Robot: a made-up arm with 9 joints. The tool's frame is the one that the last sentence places.
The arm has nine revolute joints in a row. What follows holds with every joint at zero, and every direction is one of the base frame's.
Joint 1 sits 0.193 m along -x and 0.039 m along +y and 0.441 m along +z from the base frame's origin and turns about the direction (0.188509, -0.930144, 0.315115).
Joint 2 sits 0.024 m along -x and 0.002 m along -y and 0.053 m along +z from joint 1 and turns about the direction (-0.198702, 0.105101, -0.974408).
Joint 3 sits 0.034 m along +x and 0.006 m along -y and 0.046 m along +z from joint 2 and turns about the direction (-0.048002, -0.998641, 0.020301).
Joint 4 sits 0.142 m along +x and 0.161 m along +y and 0.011 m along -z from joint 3 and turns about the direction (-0.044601, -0.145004, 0.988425).
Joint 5 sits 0.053 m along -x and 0.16 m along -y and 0.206 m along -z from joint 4 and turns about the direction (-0.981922, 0.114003, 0.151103).
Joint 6 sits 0.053 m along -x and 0.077 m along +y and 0.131 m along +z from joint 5 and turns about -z.
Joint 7 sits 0.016 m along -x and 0.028 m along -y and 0.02 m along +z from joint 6 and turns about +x.
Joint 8 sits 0.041 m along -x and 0.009 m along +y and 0.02 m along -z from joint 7 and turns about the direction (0.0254, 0.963, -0.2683).
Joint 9 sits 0.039 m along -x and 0.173 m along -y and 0.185 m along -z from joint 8 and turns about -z.
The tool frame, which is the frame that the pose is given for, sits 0.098 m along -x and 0.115 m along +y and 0.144 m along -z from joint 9; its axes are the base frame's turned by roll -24.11, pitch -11.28 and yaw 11.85 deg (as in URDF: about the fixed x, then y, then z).
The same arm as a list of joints. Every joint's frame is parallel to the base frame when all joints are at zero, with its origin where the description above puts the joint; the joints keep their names.
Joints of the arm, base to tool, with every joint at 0 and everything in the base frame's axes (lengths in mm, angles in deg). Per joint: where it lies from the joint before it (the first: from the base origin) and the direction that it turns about. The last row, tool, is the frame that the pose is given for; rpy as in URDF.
joint 1: offset -193 39 441 axis 0.188509 -0.930144 0.315115
joint 2: offset -24 -2 53 axis -0.198702 0.105101 -0.974408
joint 3: offset 34 -6 46 axis -0.048002 -0.998641 0.020301
joint 4: offset 142 161 -11 axis -0.044601 -0.145004 0.988425
joint 5: offset -53 -160 -206 axis -0.981922 0.114003 0.151103
joint 6: offset -53 77 131 axis 0 0 -1
joint 7: offset -16 -28 20 axis 1 0 0
joint 8: offset -41 9 -20 axis 0.0254 0.963 -0.2683
joint 9: offset -39 -173 -185 axis 0 0 -1
tool: offset -98 115 -144 rpy -24.11 -11.28 11.85

